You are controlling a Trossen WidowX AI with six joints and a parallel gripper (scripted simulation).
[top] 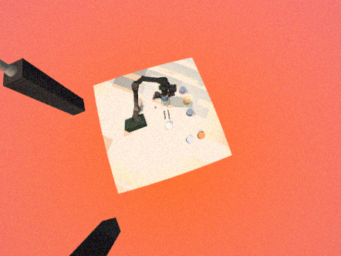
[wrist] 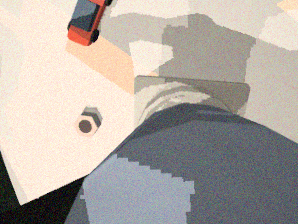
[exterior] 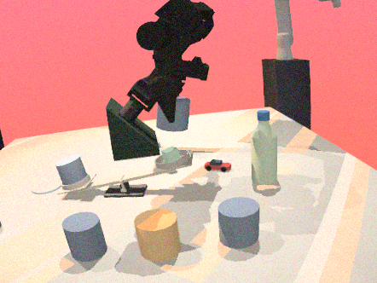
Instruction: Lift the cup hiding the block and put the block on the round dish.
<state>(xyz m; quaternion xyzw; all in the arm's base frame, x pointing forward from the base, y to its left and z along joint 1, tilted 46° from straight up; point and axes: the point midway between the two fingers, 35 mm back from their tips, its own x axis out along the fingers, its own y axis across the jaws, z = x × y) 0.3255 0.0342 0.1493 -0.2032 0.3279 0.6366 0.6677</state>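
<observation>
My gripper tip is now 9 cm past the red toy car, 11 cm to the right of it and 16 cm above it. From my gripper tip the other things lie so: pale green bottle: 2 cm ahead, 20 cm to the left, 6 cm below; then balance beam: 2 cm behind, 14 cm to the right, 15 cm below; then pale green block: 1 cm to the right, 8 cm below.
</observation>
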